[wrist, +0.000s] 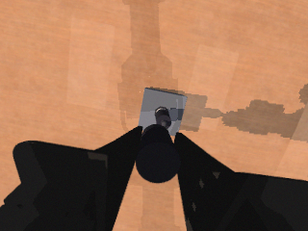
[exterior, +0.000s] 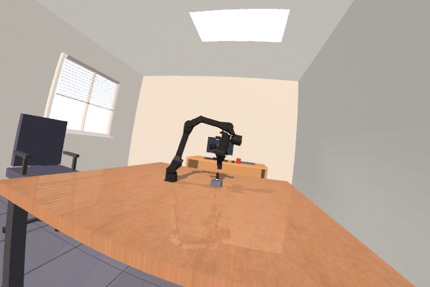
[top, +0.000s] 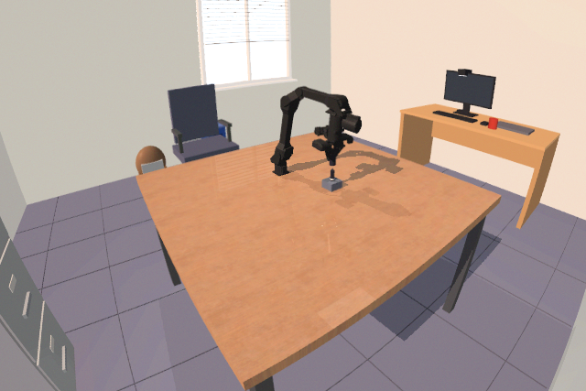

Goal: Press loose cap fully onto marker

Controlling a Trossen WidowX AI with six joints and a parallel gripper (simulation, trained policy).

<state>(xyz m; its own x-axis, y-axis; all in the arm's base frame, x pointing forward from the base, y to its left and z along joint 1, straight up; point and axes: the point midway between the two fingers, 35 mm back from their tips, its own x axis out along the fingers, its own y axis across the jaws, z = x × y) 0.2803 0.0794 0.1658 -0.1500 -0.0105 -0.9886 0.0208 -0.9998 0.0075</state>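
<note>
Now: gripper tip 110 mm above the grey holder block and 10 mm to the right of it. From my gripper tip the other things lie so: dark cap (10 mm ahead, 10 mm above).
</note>
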